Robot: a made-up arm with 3 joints.
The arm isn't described. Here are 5 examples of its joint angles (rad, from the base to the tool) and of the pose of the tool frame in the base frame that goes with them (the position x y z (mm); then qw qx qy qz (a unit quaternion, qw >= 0)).
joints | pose
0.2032 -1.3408 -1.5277 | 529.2 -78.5 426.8 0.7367 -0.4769 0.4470 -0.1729
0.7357 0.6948 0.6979 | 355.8 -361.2 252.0 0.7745 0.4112 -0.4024 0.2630
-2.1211 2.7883 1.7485 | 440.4 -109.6 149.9 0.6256 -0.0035 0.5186 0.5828
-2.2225 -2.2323 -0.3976 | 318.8 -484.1 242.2 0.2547 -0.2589 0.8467 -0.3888
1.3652 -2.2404 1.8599 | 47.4 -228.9 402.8 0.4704 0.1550 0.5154 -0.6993
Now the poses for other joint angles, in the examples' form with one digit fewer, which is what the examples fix.
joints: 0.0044 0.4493 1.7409
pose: 51 -299 128 0.501 -0.006 -0.861 -0.092
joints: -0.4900 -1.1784 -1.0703
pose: 491 -237 459 0.773 -0.350 0.454 -0.272
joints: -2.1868 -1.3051 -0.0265
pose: 284 -342 491 0.558 -0.306 0.505 -0.583
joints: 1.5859 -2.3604 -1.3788
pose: -7 216 335 0.577 -0.744 -0.337 0.023
